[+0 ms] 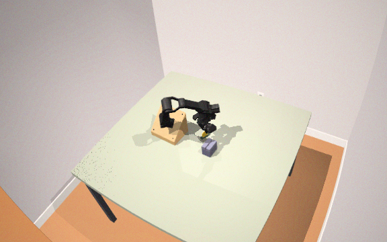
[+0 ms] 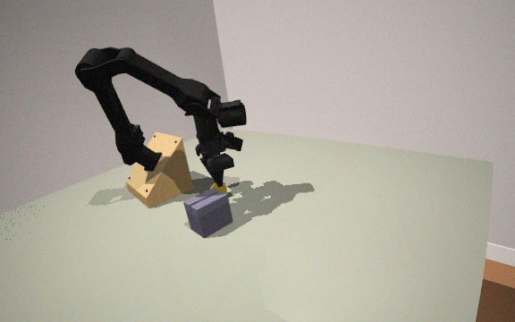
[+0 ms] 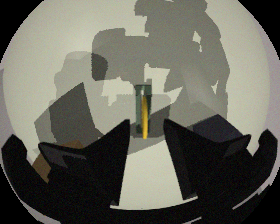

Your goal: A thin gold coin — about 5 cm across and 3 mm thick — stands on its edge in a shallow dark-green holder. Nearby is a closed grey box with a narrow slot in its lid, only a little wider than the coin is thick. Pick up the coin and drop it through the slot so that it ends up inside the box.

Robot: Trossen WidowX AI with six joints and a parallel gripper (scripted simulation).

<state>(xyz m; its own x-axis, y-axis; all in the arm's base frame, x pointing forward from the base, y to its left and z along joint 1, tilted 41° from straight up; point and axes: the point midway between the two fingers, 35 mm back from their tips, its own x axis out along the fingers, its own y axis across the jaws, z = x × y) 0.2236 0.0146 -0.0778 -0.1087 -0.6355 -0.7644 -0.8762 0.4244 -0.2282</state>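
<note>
Now: gripper tip 20 mm above the gold coin.
</note>
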